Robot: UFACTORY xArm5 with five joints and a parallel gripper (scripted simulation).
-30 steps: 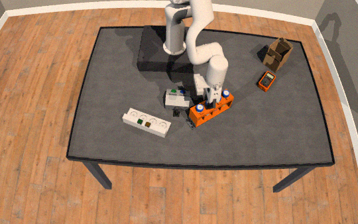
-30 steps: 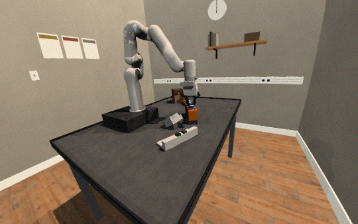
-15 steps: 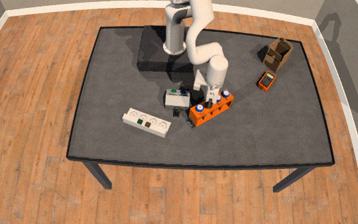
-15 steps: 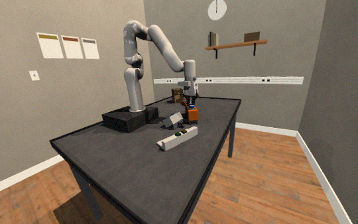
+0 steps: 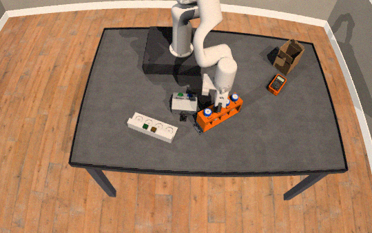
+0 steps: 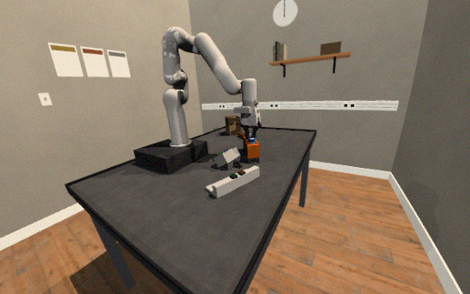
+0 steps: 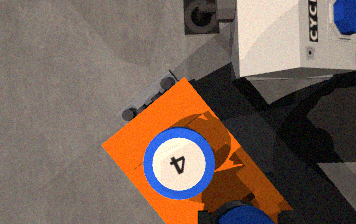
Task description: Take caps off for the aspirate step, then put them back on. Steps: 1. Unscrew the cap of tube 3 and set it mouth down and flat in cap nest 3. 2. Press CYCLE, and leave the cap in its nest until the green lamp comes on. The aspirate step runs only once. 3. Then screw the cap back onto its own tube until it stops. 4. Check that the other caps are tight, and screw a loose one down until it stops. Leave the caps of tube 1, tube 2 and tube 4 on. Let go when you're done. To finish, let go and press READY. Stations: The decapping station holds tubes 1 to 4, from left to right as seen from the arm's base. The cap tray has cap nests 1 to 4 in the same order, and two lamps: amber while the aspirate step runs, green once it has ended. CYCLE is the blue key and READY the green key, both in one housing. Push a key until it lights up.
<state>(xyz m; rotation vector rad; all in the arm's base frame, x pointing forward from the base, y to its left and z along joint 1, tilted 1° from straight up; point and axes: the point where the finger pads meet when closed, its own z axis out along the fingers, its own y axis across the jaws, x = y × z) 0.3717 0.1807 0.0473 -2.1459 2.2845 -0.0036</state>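
My gripper is now 10 mm above the cap 3. Round my hand: cap 2: 40 mm to the left, 30 mm behind, 20 mm below; then cap 4: 40 mm to the right, 30 mm ahead, 20 mm below; then cap 1: 80 mm to the left, 60 mm behind, 20 mm below.
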